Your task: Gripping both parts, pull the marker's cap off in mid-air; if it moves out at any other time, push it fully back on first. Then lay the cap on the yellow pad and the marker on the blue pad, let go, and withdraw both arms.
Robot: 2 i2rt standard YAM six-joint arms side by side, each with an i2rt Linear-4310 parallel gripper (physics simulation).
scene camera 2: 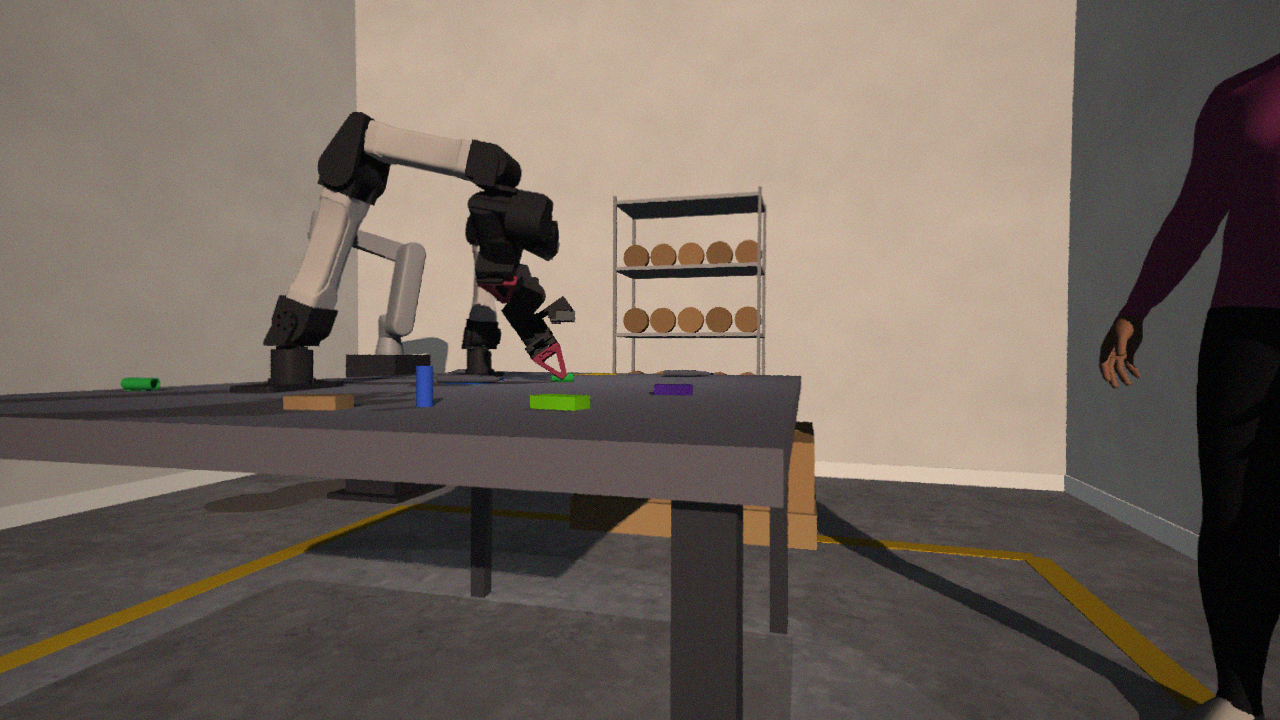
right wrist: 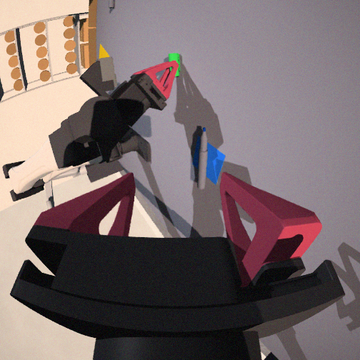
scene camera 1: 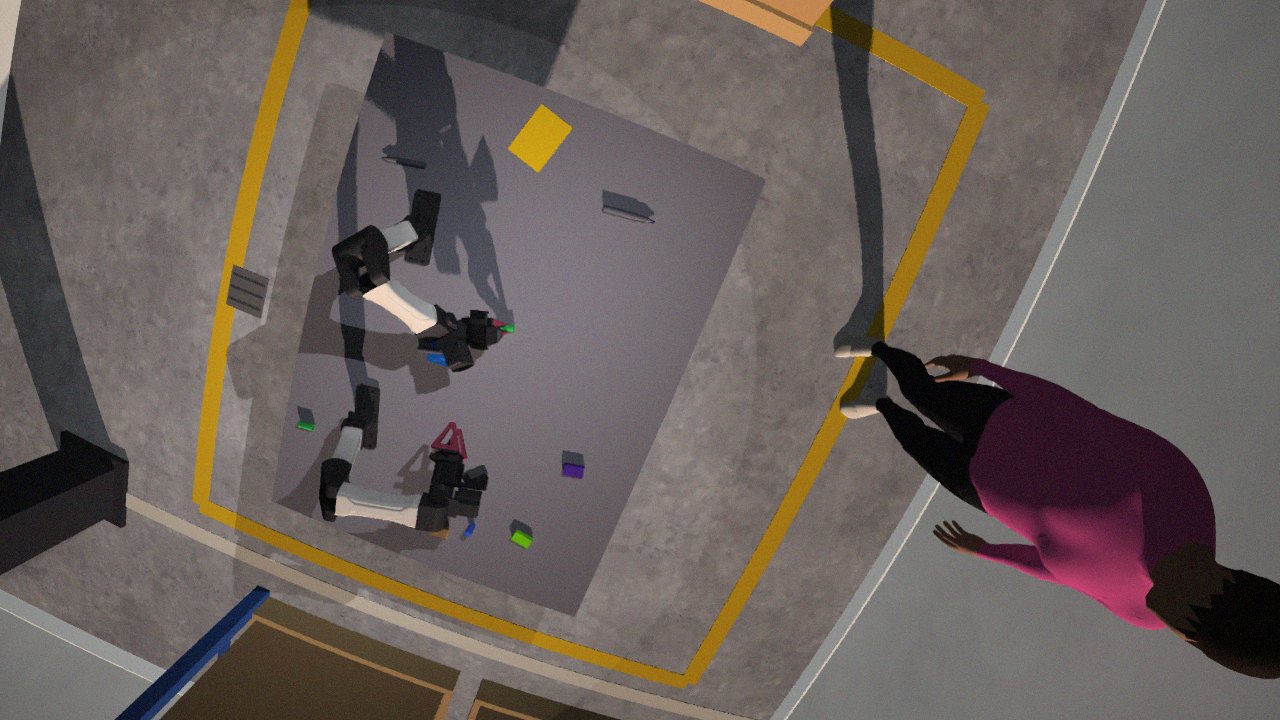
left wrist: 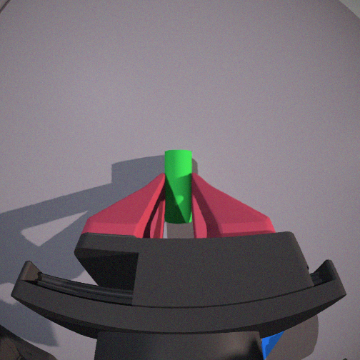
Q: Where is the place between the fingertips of my left gripper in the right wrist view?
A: At 173,62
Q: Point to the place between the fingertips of my right gripper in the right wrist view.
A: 177,179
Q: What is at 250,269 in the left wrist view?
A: My left gripper.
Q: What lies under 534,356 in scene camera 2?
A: My left gripper.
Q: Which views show my right gripper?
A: Scene camera 2, the right wrist view and scene camera 1 only.
